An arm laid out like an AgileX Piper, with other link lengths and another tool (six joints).
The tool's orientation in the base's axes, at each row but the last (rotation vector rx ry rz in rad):
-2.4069, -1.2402, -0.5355
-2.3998, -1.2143, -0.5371
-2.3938, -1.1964, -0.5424
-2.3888, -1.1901, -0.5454
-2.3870, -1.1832, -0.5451
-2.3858, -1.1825, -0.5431
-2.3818, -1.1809, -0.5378
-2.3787, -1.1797, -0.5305
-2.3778, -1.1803, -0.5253
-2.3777, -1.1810, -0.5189
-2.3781, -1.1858, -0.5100
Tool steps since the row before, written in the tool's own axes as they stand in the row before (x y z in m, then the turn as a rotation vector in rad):
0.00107, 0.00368, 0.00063, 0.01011, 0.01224, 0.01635
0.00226, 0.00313, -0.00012, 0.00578, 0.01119, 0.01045
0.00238, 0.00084, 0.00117, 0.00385, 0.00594, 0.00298
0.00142, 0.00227, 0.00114, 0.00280, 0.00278, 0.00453
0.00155, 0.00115, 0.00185, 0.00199, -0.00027, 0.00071
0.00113, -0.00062, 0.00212, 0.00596, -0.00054, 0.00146
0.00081, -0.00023, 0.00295, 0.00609, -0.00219, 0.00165
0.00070, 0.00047, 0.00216, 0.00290, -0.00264, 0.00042
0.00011, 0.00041, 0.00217, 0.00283, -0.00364, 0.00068
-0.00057, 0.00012, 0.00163, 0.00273, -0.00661, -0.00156
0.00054, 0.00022, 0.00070, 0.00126, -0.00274, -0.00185
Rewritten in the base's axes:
0.00372, -0.00094, -0.00059, 0.01817, 0.00837, -0.01092
0.00379, -0.00026, 0.00069, 0.01400, 0.00306, -0.00790
0.00220, 0.00171, 0.00007, 0.00746, 0.00081, -0.00164
0.00282, 0.00028, -0.00065, 0.00455, 0.00267, -0.00288
0.00210, 0.00135, -0.00097, 0.00101, 0.00181, 0.00048
0.00046, 0.00219, -0.00107, 0.00314, 0.00493, 0.00195
0.00072, 0.00221, -0.00200, 0.00190, 0.00602, 0.00219
0.00109, 0.00135, -0.00154, -0.00045, 0.00354, 0.00168
0.00070, 0.00100, -0.00184, -0.00126, 0.00418, 0.00164
0.00000, 0.00043, -0.00168, -0.00404, 0.00454, 0.00409
0.00058, 0.00060, -0.00036, -0.00176, 0.00133, 0.00277

